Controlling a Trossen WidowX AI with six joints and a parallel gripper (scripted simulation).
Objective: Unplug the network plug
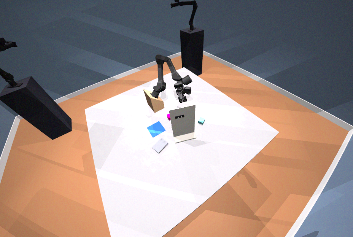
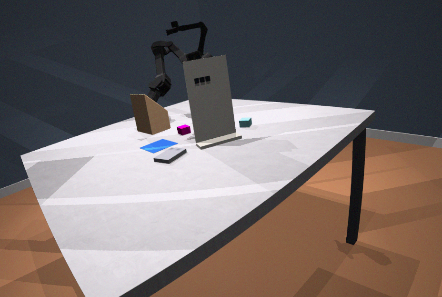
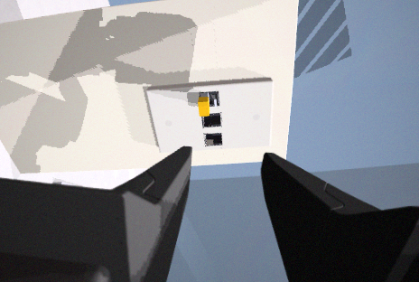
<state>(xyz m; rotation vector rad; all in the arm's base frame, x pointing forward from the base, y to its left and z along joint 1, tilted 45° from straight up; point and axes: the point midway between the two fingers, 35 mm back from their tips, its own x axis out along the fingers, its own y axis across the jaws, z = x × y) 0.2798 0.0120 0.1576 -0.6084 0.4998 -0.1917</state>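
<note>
Now: gripper tip 120 mm short of the upright grey panel, 80 mm to the left of it and 110 mm above it. Also, from my gripper tip: magenta cube (110 mm behind, 70 mm to the right, 240 mm below); teal cube (90 mm ahead, 130 mm to the left, 240 mm below).
</note>
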